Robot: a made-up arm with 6 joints.
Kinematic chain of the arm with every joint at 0, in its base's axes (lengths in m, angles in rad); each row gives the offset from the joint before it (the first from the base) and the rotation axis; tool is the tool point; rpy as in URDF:
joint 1: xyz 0 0 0.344 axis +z
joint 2: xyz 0 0 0 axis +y
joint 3: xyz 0.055 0 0.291 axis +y
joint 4: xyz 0.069 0 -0.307 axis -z
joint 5: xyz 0 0 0 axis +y
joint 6: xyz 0.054 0 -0.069 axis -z
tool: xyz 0 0 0 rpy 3.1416 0 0
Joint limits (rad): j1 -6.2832..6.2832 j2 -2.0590..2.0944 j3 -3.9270..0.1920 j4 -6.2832..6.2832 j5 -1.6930..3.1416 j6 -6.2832..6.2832
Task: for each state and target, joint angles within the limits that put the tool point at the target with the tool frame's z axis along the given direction. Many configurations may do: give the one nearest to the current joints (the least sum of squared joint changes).
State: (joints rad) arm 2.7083 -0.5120 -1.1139 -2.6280 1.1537 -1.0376
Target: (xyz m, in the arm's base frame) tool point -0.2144 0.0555 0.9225 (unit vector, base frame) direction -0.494 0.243 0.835
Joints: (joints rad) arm 2.8426 -0.3376 -1.9572 -2.8259 0.2829 -1.0376
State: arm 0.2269 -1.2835 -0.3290 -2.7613 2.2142 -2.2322
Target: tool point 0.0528 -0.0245 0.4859 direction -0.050 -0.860 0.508
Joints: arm 1.0639 -1.5508 0.1419 -2.3595 2.5826 -2.2322
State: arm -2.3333 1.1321 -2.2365 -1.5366 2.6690 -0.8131
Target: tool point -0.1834 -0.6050 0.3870 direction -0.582 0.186 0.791
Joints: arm -1.7726 1.0786 -2.1309 -2.3935 2.0366 -0.8131
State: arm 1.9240 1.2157 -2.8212 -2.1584 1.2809 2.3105
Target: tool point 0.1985 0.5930 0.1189 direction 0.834 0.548 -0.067
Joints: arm 1.2801 1.3760 -2.1270 -2.2448 0.9640 2.3105
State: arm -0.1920 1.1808 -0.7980 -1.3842 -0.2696 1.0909
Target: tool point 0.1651 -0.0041 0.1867 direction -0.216 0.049 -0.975
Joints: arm -0.3214 0.5412 -0.3098 -1.9685 0.0236 1.0909
